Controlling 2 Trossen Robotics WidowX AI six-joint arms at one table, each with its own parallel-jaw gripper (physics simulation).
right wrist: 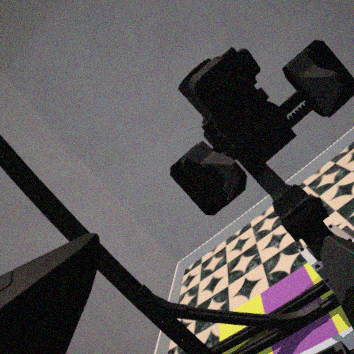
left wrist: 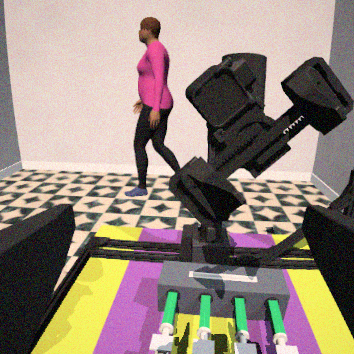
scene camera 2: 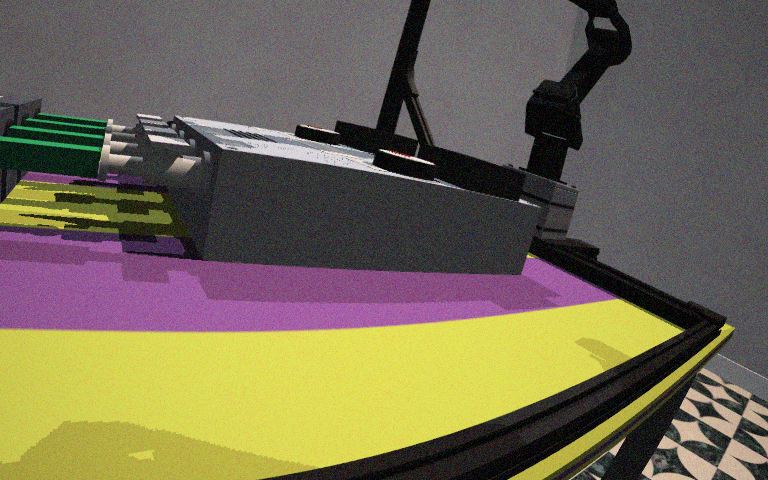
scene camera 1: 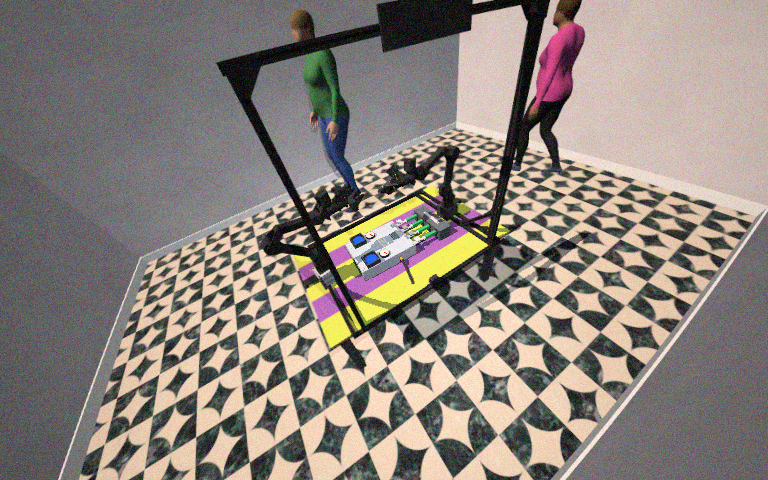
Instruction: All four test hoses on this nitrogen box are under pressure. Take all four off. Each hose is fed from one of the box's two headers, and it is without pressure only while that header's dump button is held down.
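Where they show: left gripper, fingertip midpoint: [right wrist: 290, 123] [left wrist: 190, 216] [scene camera 1: 359, 191]; right gripper, fingertip midpoint: [right wrist: 212, 246] [left wrist: 290, 155] [scene camera 1: 380, 188]; left arm's base, link origin: [scene camera 2: 542, 177] [scene camera 1: 322, 268]; right arm's base, link origin: [left wrist: 209, 235] [scene camera 1: 447, 204].
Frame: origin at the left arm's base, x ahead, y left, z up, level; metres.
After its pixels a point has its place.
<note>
The nitrogen box [scene camera 1: 403, 246] @[z -0.031, x 0.443, y -0.178 m] [scene camera 2: 368, 220] @[z -0.070, x 0.418, y 0.080 m] sits mid-table with two blue dump buttons [scene camera 1: 358, 240] @[z -0.015, x 0.274, y 0.053 m] [scene camera 1: 370, 259] @[z -0.015, x 0.239, y -0.131 m]. Four green hoses run side by side from its white and grey connectors [scene camera 2: 164, 141] @[z -0.034, x 0.582, y 0.031 m] to a grey block [scene camera 1: 438, 223] @[z -0.027, x 0.723, y -0.191 m] [left wrist: 225, 280] @[z -0.031, x 0.727, y -0.116 m]; in the left wrist view they are a first hose [left wrist: 170, 310] @[z -0.047, x 0.658, y 0.004 m], a second [left wrist: 205, 312] @[z -0.047, x 0.652, y -0.064 m], a third [left wrist: 241, 315] @[z -0.047, x 0.642, y -0.133 m] and a fourth [left wrist: 276, 317] @[z -0.047, x 0.632, y -0.201 m]. My left gripper [scene camera 1: 357, 200] @[z 0.326, x 0.350, y 0.000 m] is open, empty and raised behind the box. My right gripper [scene camera 1: 387, 185] @[z 0.328, x 0.431, y -0.072 m] [right wrist: 212, 246] @[z 0.328, x 0.431, y -0.072 m] is open, empty, raised and tilted. Neither touches the box.
Two round gauges [scene camera 2: 317, 134] @[z -0.023, x 0.345, y -0.121 m] [scene camera 2: 403, 164] @[z -0.023, x 0.378, y 0.063 m] stand on the box top. A black gantry frame [scene camera 1: 271, 150] @[z 0.770, x -0.003, y -0.397 m] spans the striped table [scene camera 2: 339, 384] @[z -0.112, x 0.540, y 0.216 m]. The two grippers face each other, close together. People in green [scene camera 1: 322, 73] and pink [scene camera 1: 560, 62] are beyond the table.
</note>
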